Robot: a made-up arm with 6 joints.
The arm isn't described. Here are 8 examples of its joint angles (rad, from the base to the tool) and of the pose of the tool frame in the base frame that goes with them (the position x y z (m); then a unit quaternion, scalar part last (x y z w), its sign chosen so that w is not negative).
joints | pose
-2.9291 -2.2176 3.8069 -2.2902 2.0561 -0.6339 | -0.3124 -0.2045 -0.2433 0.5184 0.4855 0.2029 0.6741
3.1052 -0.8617 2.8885 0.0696 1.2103 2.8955 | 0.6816 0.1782 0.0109 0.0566 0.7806 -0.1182 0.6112
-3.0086 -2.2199 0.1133 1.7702 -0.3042 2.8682 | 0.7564 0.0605 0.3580 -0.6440 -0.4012 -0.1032 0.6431
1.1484 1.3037 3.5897 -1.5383 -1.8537 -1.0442 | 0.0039 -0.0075 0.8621 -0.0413 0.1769 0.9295 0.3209
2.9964 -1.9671 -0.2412 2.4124 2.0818 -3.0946 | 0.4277 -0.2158 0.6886 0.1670 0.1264 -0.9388 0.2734
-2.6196 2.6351 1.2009 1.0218 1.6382 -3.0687 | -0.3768 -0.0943 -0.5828 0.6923 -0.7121 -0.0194 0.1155
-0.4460 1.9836 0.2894 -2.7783 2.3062 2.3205 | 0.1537 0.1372 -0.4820 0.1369 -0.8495 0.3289 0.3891
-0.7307 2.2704 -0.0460 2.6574 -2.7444 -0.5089 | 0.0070 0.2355 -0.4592 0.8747 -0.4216 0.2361 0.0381
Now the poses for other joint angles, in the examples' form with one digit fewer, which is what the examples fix.
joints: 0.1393 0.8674 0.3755 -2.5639 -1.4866 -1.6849
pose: 0.638 0.261 -0.016 -0.641 -0.546 -0.090 0.532
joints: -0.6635 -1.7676 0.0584 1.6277 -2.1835 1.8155
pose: -0.458 0.373 0.693 -0.132 0.675 -0.507 0.520
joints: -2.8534 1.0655 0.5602 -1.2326 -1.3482 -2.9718
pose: -0.644 -0.120 -0.134 -0.364 0.486 -0.388 0.693
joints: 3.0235 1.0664 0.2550 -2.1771 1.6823 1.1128
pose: -0.521 -0.055 -0.227 -0.276 0.034 0.457 0.845
